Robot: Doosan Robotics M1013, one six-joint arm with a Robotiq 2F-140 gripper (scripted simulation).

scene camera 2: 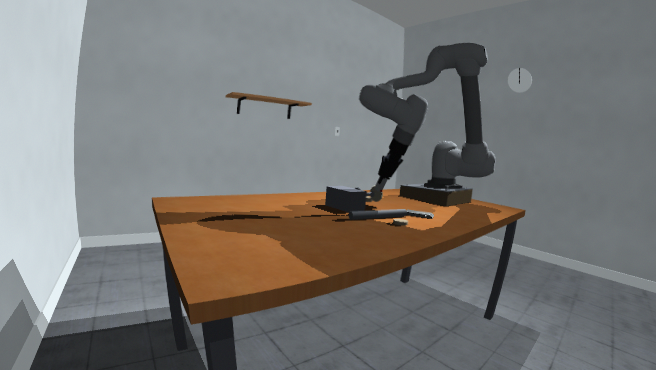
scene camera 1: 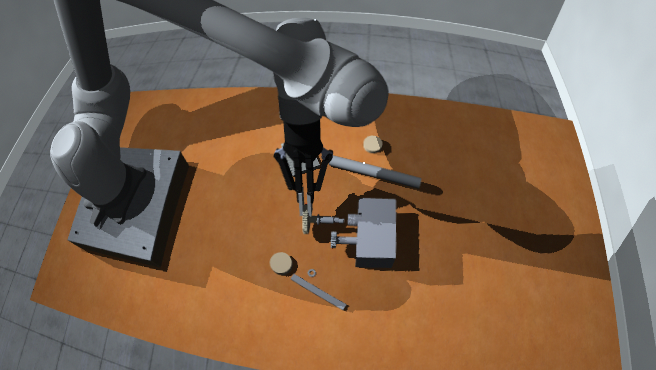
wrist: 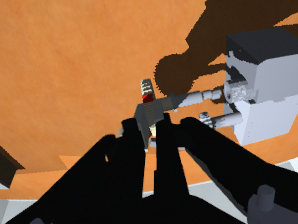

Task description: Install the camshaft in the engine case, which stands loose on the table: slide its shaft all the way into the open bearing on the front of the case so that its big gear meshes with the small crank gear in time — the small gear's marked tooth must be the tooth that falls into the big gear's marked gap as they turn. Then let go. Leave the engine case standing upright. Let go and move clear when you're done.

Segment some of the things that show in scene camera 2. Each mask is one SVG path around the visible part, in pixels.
My gripper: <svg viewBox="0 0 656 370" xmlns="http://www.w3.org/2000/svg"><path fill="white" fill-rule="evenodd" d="M394 138L389 146L390 151L387 156L382 156L378 172L380 177L374 187L378 192L380 189L383 190L387 180L393 176L399 165L403 162L403 159L400 158L405 155L408 145L404 145Z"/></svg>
A grey engine case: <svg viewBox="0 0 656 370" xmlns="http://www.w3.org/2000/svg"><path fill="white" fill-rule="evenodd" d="M327 186L326 206L346 212L365 211L367 191L363 191L359 187Z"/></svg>
